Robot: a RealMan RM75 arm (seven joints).
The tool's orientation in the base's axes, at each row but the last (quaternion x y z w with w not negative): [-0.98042 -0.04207 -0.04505 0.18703]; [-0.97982 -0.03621 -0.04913 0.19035]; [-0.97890 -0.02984 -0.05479 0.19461]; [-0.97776 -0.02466 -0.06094 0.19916]
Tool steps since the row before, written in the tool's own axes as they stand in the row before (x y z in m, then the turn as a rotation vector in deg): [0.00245 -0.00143 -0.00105 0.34 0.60 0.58]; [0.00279 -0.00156 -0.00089 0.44 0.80 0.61]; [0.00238 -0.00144 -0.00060 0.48 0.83 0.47]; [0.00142 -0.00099 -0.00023 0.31 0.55 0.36]
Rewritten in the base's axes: [0.00221 0.00110 0.00175 0.44 -0.32 -0.72]; [0.00256 0.00125 0.00170 0.56 -0.49 -0.81]; [0.00219 0.00119 0.00138 0.59 -0.57 -0.69]; [0.00131 0.00085 0.00078 0.39 -0.36 -0.50]
